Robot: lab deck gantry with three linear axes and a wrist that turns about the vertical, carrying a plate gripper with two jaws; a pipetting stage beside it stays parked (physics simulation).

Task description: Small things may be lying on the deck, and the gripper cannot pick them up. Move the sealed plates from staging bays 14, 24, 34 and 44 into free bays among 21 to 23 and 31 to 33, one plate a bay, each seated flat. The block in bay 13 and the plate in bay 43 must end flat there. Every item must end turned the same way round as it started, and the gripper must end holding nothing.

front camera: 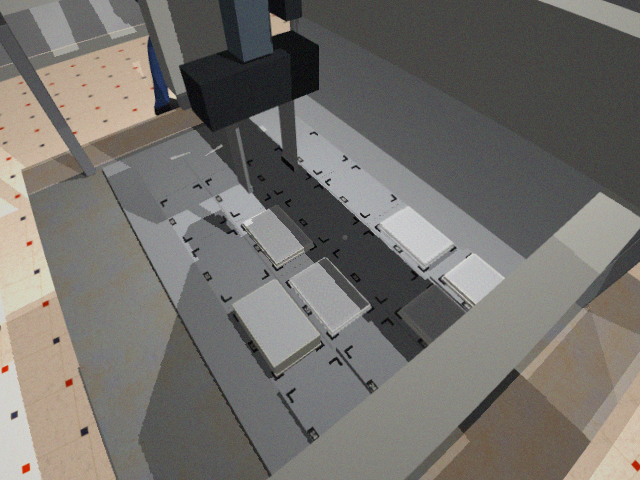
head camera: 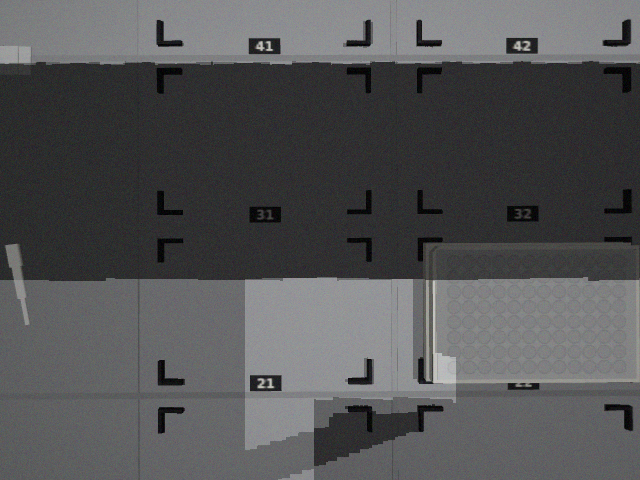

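Where they show: gripper, fingertip midpoint: (front camera: 268, 175); robot's base, link origin: (front camera: 162, 203).
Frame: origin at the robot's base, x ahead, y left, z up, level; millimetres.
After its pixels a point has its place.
My gripper (front camera: 269, 178) {x 228, y 150, z 160 mm} is open and empty, its two jaws wide apart above the deck, beyond the bay 22 plate; it does not show in the head view. A sealed plate (front camera: 273, 236) {x 233, y 138, z 15 mm} (head camera: 532, 315) {x 226, y 149, z 14 mm} lies flat in bay 22. Another plate (front camera: 330, 297) {x 402, y 145, z 14 mm} lies flat in bay 23, beside the taller block (front camera: 276, 325) {x 402, y 40, z 42 mm} in bay 13. The bay 43 plate (front camera: 416, 235) {x 397, y 360, z 14 mm} looks flat. A white plate (front camera: 473, 277) {x 528, y 361, z 29 mm} is in bay 44 and a shadowed plate (front camera: 431, 312) {x 529, y 253, z 29 mm} in bay 34, both partly hidden by the front beam. No plates show in bays 14, 24, 21, 31, 32 and 33.
A thin pale tapered piece (head camera: 18, 284) {x -88, y 168, z 5 mm} lies left of bay 21. Another slim pale piece (front camera: 180, 155) {x -121, y 95, z 5 mm} lies toward the deck's far end. A small round grey disc (front camera: 344, 237) {x 311, y 251, z 4 mm} lies near bays 32 and 33. The front beam (front camera: 465, 335) {x 613, y 46, z 400 mm} crosses the near side. A dark shadow band covers row 3.
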